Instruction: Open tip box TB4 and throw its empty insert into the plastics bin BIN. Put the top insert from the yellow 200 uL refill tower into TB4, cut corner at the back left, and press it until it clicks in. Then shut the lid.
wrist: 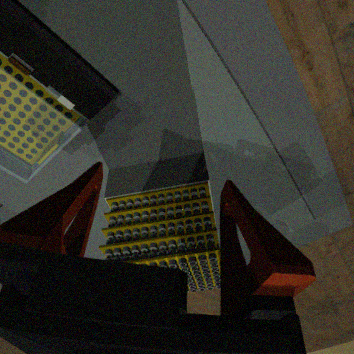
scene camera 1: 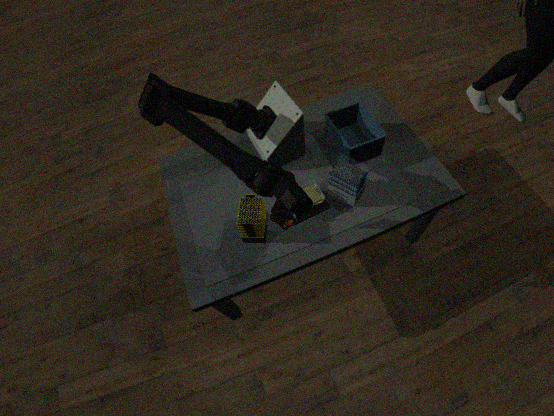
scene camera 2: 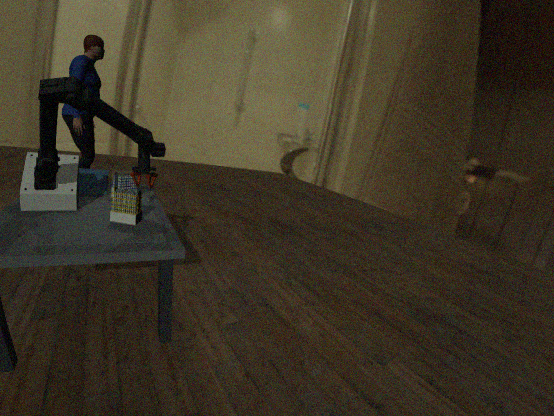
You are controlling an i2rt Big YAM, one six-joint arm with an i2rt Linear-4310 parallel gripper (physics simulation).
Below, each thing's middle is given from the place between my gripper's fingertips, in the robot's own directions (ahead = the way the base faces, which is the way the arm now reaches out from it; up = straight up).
Labels:
I see my gripper 240 mm past the blue bin (scene camera 1: 352, 131), 430 mm to the right of it and 70 mm above it.

